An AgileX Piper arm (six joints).
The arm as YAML. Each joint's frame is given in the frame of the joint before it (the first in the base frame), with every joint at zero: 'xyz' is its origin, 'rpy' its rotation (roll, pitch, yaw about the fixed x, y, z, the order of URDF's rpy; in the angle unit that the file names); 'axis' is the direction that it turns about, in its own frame. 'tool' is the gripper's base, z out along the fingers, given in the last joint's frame.
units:
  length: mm
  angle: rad
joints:
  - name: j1
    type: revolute
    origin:
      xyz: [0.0, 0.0, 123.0]
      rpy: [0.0, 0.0, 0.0]
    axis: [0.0, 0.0, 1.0]
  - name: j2
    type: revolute
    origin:
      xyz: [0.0, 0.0, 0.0]
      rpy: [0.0, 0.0, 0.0]
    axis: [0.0, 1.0, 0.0]
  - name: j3
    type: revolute
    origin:
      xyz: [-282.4, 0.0, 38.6]
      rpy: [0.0, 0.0, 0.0]
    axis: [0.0, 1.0, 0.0]
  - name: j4
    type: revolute
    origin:
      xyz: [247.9, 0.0, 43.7]
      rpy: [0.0, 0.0, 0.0]
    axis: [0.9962, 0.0, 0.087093]
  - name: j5
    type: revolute
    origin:
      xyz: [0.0, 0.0, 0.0]
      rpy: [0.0, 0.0, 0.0]
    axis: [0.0, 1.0, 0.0]
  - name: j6
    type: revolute
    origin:
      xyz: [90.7, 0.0, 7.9]
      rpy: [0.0, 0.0, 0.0]
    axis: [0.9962, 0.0, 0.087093]
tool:
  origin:
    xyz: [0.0, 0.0, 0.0]
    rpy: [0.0, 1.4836, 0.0]
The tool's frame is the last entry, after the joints.
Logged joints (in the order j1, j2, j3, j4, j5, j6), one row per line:
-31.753 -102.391 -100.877 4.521 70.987 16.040
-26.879 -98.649 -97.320 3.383 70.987 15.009
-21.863 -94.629 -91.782 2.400 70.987 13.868
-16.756 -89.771 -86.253 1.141 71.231 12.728
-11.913 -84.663 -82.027 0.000 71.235 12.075
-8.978 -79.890 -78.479 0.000 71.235 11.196
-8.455 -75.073 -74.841 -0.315 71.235 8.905
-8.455 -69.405 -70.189 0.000 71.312 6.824
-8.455 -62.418 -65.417 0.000 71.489 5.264
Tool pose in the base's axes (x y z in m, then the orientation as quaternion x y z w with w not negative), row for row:
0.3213 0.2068 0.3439 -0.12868 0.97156 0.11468 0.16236
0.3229 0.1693 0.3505 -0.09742 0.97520 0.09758 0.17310
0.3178 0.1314 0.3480 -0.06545 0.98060 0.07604 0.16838
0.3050 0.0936 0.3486 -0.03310 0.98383 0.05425 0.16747
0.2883 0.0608 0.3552 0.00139 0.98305 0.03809 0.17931
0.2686 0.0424 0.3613 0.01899 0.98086 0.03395 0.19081
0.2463 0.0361 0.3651 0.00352 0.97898 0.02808 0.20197
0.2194 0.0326 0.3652 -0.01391 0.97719 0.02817 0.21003
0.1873 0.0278 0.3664 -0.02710 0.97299 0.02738 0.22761
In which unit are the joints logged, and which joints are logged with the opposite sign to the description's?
The joints are logged in degrees. Opposite sign: j1, j2.
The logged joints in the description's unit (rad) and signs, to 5 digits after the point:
0.55419 1.78706 -1.76064 0.07891 1.23896 0.27995
0.46913 1.72175 -1.69855 0.05904 1.23896 0.26196
0.38158 1.65159 -1.60190 0.04189 1.23896 0.24204
0.29245 1.56680 -1.50540 0.01991 1.24322 0.22215
0.20792 1.47765 -1.43164 0.00000 1.24329 0.21075
0.15670 1.39434 -1.36972 0.00000 1.24329 0.19541
0.14757 1.31027 -1.30622 -0.00550 1.24329 0.15542
0.14757 1.21135 -1.22503 0.00000 1.24463 0.11910
0.14757 1.08940 -1.14174 0.00000 1.24772 0.09187

